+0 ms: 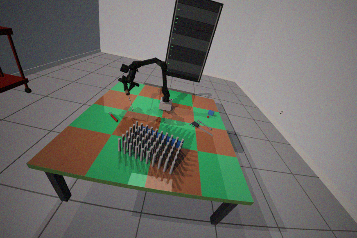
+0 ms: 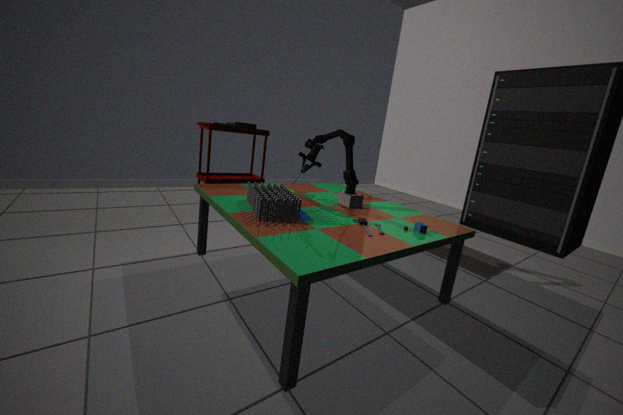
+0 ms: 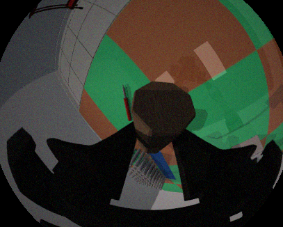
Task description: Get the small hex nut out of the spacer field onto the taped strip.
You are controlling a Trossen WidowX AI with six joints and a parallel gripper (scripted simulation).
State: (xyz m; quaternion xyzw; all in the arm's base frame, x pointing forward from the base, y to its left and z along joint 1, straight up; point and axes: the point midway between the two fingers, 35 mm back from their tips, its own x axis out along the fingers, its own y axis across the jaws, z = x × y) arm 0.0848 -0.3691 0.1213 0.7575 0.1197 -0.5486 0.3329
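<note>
The hook tool is 8 cm ahead of my gripper tip, 4 cm to the left of it and 3 cm below it. Round my gripper tip: grey wrench (77 cm to the left, 17 cm below, 14 cm ahead); then red pen-like tool (16 cm below, 16 cm ahead, 9 cm to the right); then blue taped strip (36 cm ahead, 34 cm to the left, 17 cm below).
</note>
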